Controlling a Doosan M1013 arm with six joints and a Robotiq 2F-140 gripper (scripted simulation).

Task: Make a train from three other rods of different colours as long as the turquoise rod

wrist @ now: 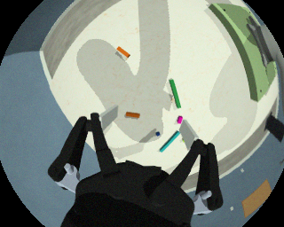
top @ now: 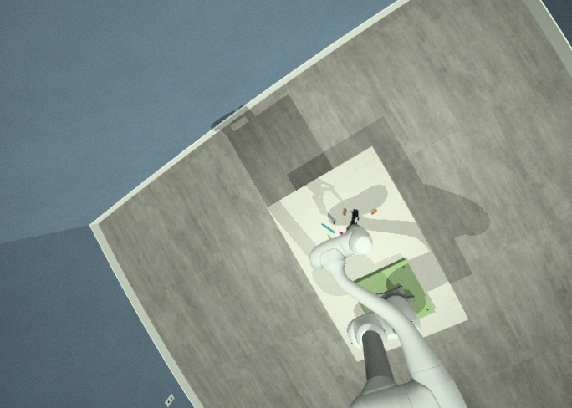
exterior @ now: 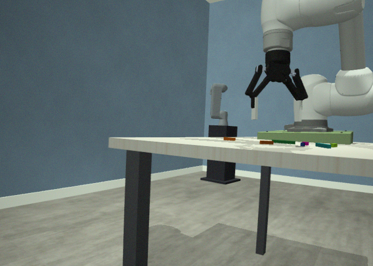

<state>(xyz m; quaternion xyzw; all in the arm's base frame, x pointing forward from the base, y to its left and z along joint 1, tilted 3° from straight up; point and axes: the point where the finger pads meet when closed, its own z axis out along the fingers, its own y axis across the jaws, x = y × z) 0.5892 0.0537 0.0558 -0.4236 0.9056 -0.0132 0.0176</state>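
My gripper is now 2 cm short of the small blue rod, 9 cm to the right of it and 8 cm above it. Also, from my hand: green rod (8 cm behind, 8 cm below); then magenta rod (6 cm behind, 7 cm to the left, 8 cm below); then turquoise rod (14 cm to the left, 8 cm below).
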